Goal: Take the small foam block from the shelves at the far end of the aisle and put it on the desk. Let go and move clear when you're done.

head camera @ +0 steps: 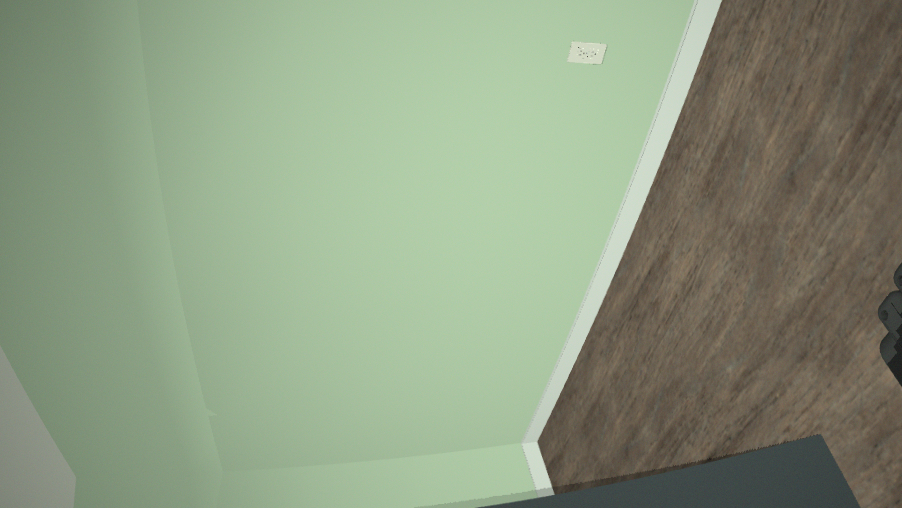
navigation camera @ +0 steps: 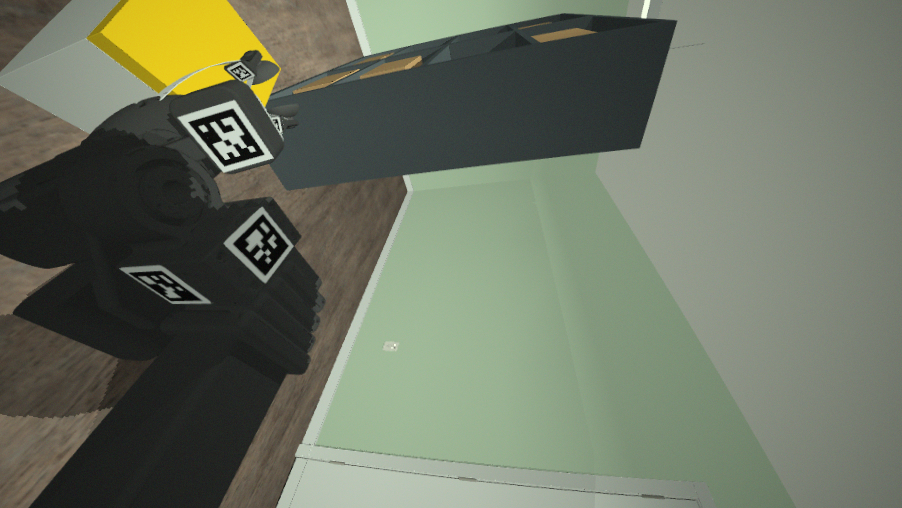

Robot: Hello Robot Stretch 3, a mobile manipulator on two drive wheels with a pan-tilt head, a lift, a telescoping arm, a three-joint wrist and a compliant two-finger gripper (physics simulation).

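Frame: origin at the robot's base, x right, y ahead, z up, level; centimetres.
Where they show: gripper, fingertip midpoint: (navigation camera: pixel 280 88).
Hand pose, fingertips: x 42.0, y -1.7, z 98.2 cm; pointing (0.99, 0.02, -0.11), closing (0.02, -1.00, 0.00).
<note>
Things, the pixels of their top centre, and the offset from my fingertips.
- grey piece with the yellow top, top centre: (navigation camera: pixel 223 61) dx +51.7, dy +5.4, dz -53.2 cm
- wall socket at its top centre: (head camera: pixel 569 51) (navigation camera: pixel 398 346) dx +44.9, dy -168.7, dz -52.5 cm
A dark slate shelf unit (head camera: pixel 744 476) (navigation camera: pixel 473 116) stands near my gripper. Its long side panel faces the navigation camera, and part of it shows at the bottom of the head view. Its compartments hold tan boxes (navigation camera: pixel 392 66). I cannot make out a small foam block in either view, and no desk can be told for certain. My gripper (navigation camera: pixel 272 92) is open, its two fingertips apart with no thing seen between them. In the navigation view it overlaps the yellow top of a grey block-shaped piece and the near end of the shelf unit.
The grey piece with the yellow top (navigation camera: pixel 189 41) stands on the wood floor at the upper left of the navigation view. Green walls with white skirting run behind the shelf unit. A wall socket (head camera: pixel 587 53) (navigation camera: pixel 390 346) and a white door (navigation camera: pixel 441 489) also show.
</note>
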